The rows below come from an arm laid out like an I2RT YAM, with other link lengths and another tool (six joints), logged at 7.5 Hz.
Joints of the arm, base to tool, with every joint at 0 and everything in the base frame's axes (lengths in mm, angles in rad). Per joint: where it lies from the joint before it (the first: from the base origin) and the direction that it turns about. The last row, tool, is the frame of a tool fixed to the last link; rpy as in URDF.
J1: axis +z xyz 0 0 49
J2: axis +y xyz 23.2 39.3 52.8
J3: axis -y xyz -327.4 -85.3 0
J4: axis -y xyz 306.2 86 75
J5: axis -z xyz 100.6 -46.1 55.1
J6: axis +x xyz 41.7 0 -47.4
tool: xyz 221 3 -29 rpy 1.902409 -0.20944 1.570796
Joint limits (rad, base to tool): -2.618..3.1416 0..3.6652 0..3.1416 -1.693..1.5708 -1.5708..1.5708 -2.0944..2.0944
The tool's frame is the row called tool.
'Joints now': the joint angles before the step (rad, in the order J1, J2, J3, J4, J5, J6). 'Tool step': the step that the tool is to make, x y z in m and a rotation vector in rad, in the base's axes. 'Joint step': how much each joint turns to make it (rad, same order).
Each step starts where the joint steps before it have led.
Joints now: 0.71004 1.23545 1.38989 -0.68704 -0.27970 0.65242
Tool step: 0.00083 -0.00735 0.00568 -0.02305 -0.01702 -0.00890
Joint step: -0.00057 -0.00063 0.03193 -0.04026 0.02177 -0.02106
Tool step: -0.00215 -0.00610 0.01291 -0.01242 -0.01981 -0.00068
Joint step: 0.00067 -0.00112 0.04577 -0.04471 0.01262 -0.01907
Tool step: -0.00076 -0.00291 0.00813 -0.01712 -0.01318 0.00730
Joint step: 0.00001 0.01182 0.04589 -0.04074 0.00487 -0.02292
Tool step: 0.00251 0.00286 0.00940 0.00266 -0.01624 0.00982
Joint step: -0.00069 0.01504 0.03224 -0.00631 -0.00462 -0.01313
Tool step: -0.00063 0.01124 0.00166 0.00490 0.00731 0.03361
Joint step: 0.00300 0.03071 0.02669 -0.00055 -0.03065 -0.00864
